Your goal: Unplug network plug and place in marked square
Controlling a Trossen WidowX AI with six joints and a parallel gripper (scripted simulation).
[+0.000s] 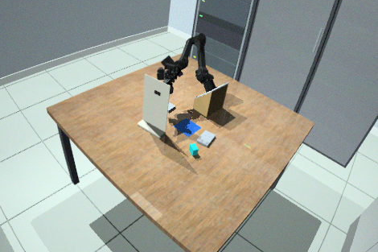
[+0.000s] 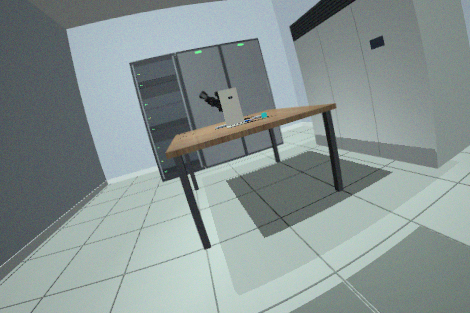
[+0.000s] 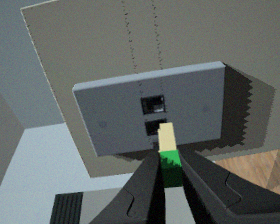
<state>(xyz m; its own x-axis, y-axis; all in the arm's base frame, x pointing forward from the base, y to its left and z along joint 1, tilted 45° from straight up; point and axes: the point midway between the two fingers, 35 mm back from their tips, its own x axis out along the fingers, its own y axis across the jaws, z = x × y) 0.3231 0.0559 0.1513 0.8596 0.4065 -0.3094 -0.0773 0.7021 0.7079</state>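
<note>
Now: gripper tip 240 mm above the blue marked square, 140 mm to the right of it and 90 mm past it. From my gripper tip the other things lie so: teal cube: 310 mm to the left, 220 mm below, 20 mm ahead; then white panel: 100 mm below, 80 mm ahead, 40 mm to the left; then network plug: right at my gripper tip.
</note>
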